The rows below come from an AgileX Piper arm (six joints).
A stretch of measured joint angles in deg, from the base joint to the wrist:
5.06, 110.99, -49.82, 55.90, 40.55, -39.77
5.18, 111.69, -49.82, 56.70, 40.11, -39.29
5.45, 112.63, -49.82, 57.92, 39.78, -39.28
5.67, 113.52, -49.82, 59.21, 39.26, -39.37
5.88, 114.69, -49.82, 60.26, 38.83, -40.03
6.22, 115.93, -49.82, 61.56, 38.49, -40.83
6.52, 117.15, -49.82, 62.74, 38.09, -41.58
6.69, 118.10, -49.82, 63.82, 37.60, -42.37
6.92, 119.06, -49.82, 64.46, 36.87, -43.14
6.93, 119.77, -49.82, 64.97, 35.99, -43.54
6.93, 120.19, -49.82, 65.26, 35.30, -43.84
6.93, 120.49, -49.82, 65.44, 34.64, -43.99
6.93, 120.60, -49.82, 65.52, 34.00, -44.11
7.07, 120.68, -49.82, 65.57, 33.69, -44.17
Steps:
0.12, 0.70, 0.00, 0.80, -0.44, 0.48
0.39, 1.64, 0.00, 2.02, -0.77, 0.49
0.61, 2.53, 0.00, 3.31, -1.29, 0.40
0.82, 3.70, 0.00, 4.36, -1.72, -0.26
1.16, 4.94, 0.00, 5.66, -2.06, -1.06
1.46, 6.16, 0.00, 6.84, -2.46, -1.81
1.63, 7.11, 0.00, 7.92, -2.95, -2.60
1.86, 8.07, 0.00, 8.56, -3.68, -3.37
1.87, 8.78, 0.00, 9.07, -4.56, -3.77
1.87, 9.20, 0.00, 9.36, -5.25, -4.07
1.87, 9.50, 0.00, 9.54, -5.91, -4.22
1.87, 9.61, 0.00, 9.62, -6.55, -4.34
2.01, 9.69, 0.00, 9.67, -6.86, -4.40

